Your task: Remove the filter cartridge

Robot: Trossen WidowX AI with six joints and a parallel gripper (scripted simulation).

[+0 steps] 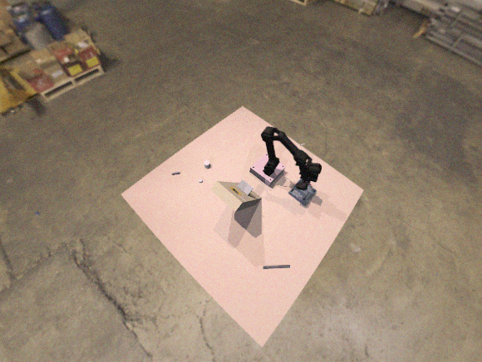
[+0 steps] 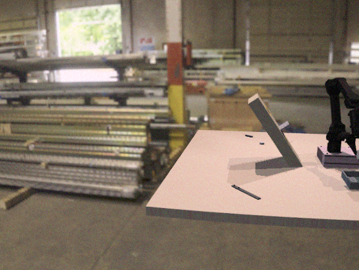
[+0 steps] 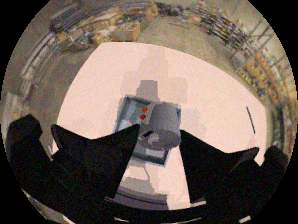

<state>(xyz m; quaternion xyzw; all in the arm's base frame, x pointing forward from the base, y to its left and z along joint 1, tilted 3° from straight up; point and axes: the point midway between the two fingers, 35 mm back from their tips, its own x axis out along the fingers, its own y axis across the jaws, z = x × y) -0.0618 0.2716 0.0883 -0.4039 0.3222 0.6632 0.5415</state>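
Now: the blue-grey tray 2 cm behind my gripper tip, 1 cm to the right of it and 13 cm below it. Also, from my gripper tip: round grey filter cartridge: right at my gripper tip; short dark piece: 56 cm ahead, 76 cm to the right, 13 cm below.
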